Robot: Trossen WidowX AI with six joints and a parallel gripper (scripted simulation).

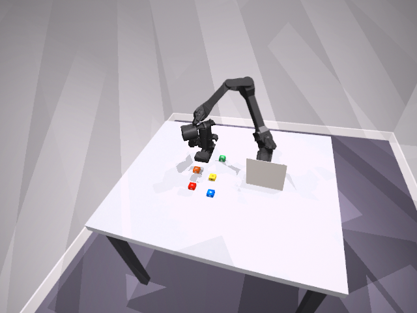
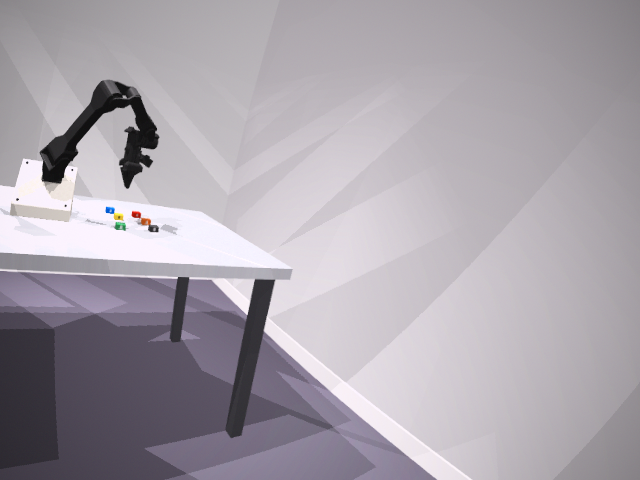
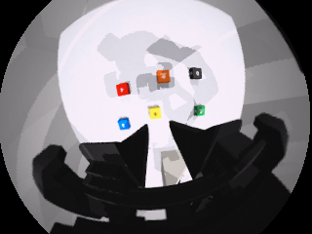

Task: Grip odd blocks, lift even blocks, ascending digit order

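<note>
The yellow block is 110 mm below my gripper tip and 10 mm behind it. The rest, counted from my gripper tip: red block: 110 mm below, 90 mm to the left, 70 mm ahead; orange block: 110 mm below, 90 mm ahead, 30 mm to the right; blue block: 110 mm below, 100 mm to the left, 40 mm behind.
</note>
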